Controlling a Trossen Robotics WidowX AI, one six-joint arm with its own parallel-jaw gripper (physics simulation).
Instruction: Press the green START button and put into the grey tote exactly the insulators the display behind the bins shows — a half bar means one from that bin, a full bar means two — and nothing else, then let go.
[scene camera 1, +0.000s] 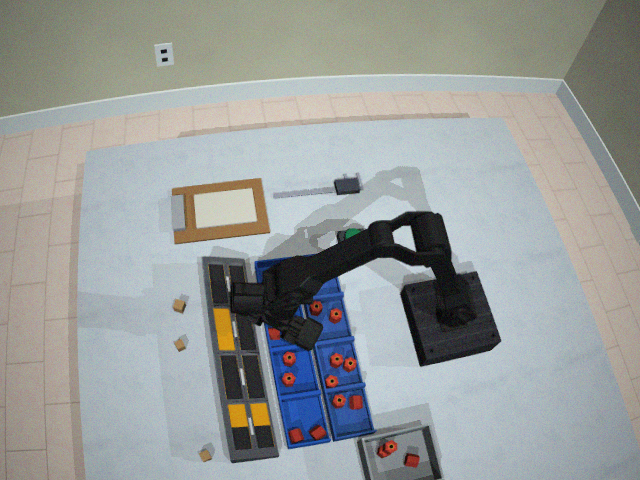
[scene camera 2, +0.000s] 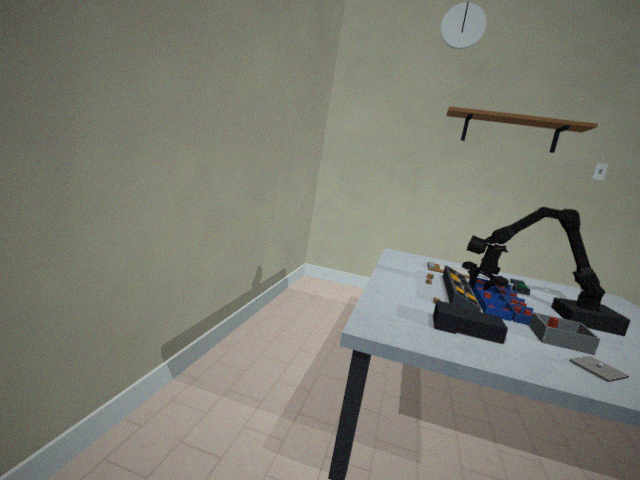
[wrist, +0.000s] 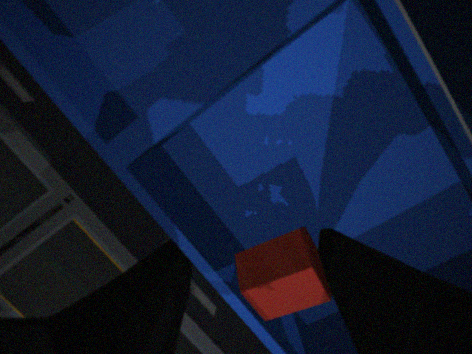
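Note:
My gripper (wrist: 256, 241) is open around a red block-shaped insulator (scene camera 1: 274, 333) (wrist: 285, 277) in a blue bin (wrist: 225, 145). The right finger is close against the insulator, and a gap shows to the left finger, near the bin wall. In scene camera 1 the arm hides the fingers. The display (scene camera 1: 275, 455) has a full yellow bar (scene camera 1: 223, 329) at left in the second row and two half bars (scene camera 1: 237, 415) (scene camera 1: 260, 414) in the bottom row; the arm covers part of its upper right. The grey tote (scene camera 1: 436, 452) (scene camera 2: 566, 339) holds several red insulators. The green START button (scene camera 1: 353, 234) is partly behind the arm.
Other blue bins hold round insulators (scene camera 1: 288, 358) and block-shaped ones (scene camera 1: 317, 432). A clipboard (scene camera 1: 263, 206) and a caliper-like tool (scene camera 1: 346, 186) lie beyond the bins. Small tan cubes (scene camera 1: 179, 305) lie behind the display. A black box (scene camera 2: 469, 322) and a flat plate (scene camera 2: 594, 367) are on the table.

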